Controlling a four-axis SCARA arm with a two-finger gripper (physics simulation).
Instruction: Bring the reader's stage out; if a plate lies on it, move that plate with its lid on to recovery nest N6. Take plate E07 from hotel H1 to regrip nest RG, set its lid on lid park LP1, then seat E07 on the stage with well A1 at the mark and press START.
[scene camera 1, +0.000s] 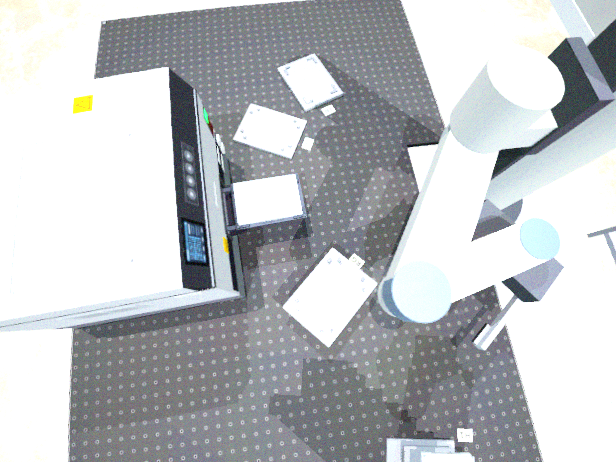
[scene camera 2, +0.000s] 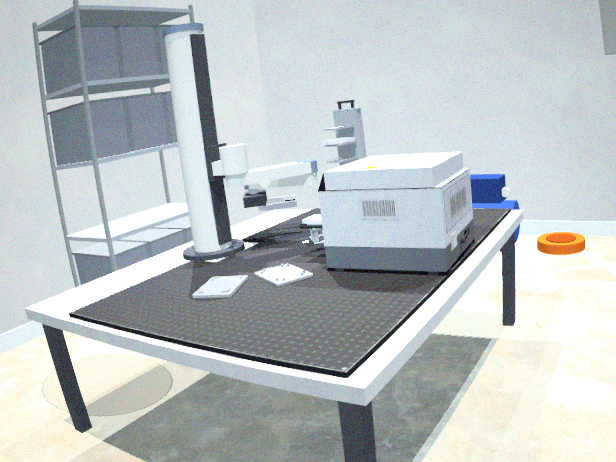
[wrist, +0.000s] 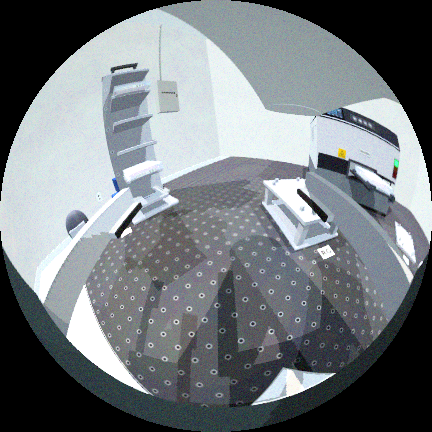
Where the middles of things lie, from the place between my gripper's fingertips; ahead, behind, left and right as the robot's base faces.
Right now the white LP1 pad (scene camera 1: 274, 132) is 510 mm to the right of my hand, 270 mm ahead of it and 120 mm below it. Also, from my hand: white nest plate labelled N6 (scene camera 1: 311, 84): 650 mm to the right, 150 mm ahead, 120 mm below.
